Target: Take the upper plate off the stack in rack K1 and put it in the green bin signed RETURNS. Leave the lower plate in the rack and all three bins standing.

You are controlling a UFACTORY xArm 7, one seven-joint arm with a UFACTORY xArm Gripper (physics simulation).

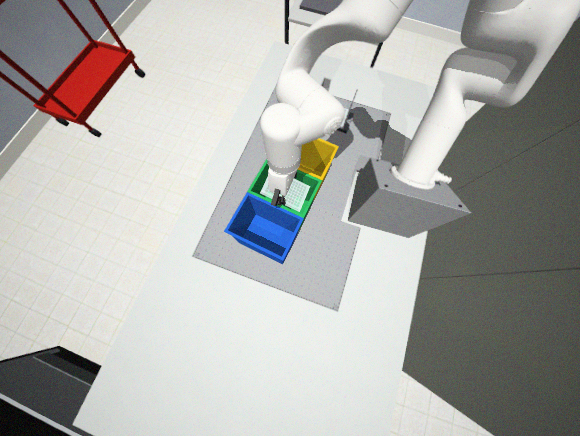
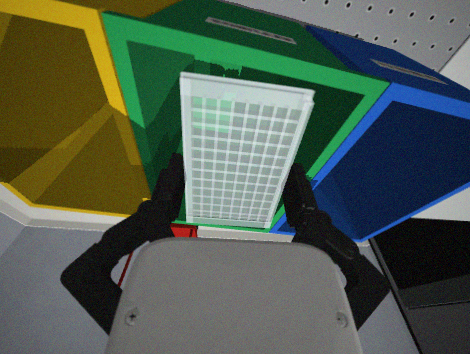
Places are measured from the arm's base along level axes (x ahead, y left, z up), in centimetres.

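Where they show: gripper, between the fingertips: (image 1: 286,189) (image 2: 236,170); arm's base, origin of its link: (image 1: 411,178).
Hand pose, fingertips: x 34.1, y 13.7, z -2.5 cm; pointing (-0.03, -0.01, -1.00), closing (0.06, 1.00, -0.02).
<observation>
Things, the pixels of their top centre, and the offset from my fingertips. "spot": a spot on its surface instead. Level surfaces: height alone.
- green bin, centre of its top: (image 2: 227,180) (image 1: 285,185) dx +0.5, dy -0.7, dz +0.7 cm
- yellow bin, centre of its top: (image 2: 47,153) (image 1: 304,151) dx -1.5, dy -13.7, dz +0.7 cm
- blue bin, centre of its top: (image 2: 369,199) (image 1: 264,224) dx +2.4, dy +12.3, dz +0.7 cm
- rack's dark corner, a spot on its surface: (image 1: 343,129) spot: dx -12.2, dy -39.8, dz -15.7 cm
- grey perforated mat, height of its surface: dz -17.3 cm
- pale table, height of its surface: dz -18.6 cm
My gripper (image 1: 278,196) (image 2: 236,170) is shut on a clear, gridded plate (image 1: 298,192) (image 2: 240,155), one finger at each long side. The plate lies within the outline of the green bin's opening; how deep it sits is hard to tell. The green bin (image 1: 256,178) (image 2: 240,56) stands upright between the yellow bin (image 1: 327,143) (image 2: 95,45) and the blue bin (image 1: 264,225) (image 2: 355,127), which also stand. No sign is readable. A rack's dark corner (image 1: 343,129) shows behind the arm; the lower plate cannot be made out.
The bins stand close together on a grey perforated mat (image 1: 320,270) on the pale table (image 1: 240,350). The arm's grey base block (image 1: 405,210) is right of the bins. A red cart (image 1: 95,80) stands on the floor at the upper left. A dark object (image 1: 50,380) is at the lower left.
</observation>
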